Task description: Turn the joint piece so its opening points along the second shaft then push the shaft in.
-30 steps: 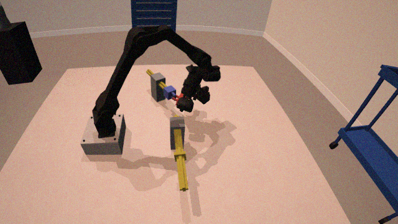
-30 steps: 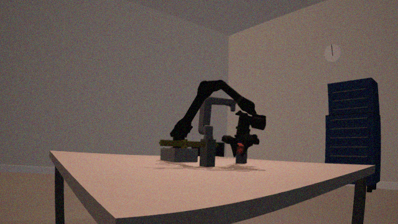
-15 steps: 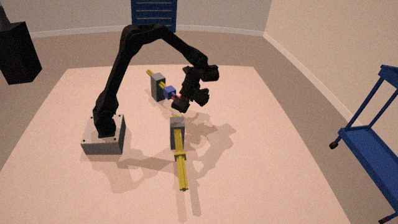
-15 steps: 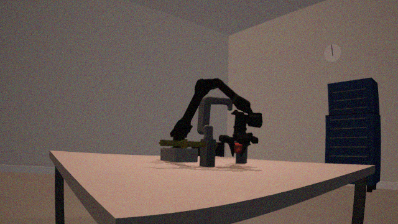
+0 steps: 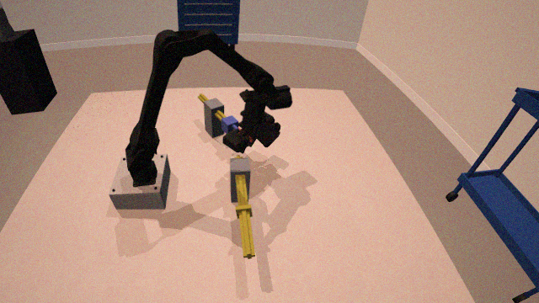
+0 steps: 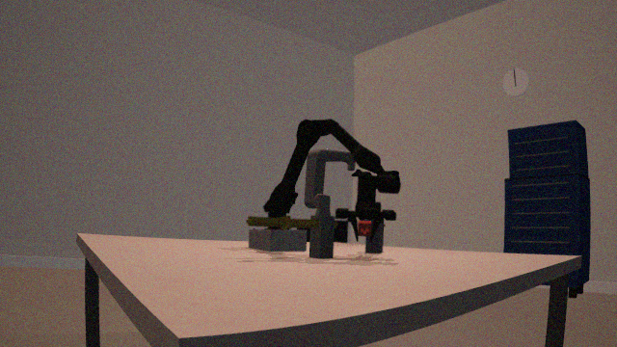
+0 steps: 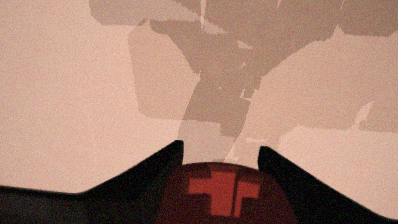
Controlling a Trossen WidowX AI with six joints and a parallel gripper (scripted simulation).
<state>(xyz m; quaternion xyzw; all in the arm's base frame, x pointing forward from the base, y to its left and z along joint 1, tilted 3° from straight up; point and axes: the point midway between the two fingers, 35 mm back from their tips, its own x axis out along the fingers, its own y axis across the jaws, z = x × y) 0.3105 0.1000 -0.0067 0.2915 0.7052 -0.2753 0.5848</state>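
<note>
Now: the red piece 10 mm behind my gripper tip, 10 mm to the left of it and 40 mm above it.
</note>
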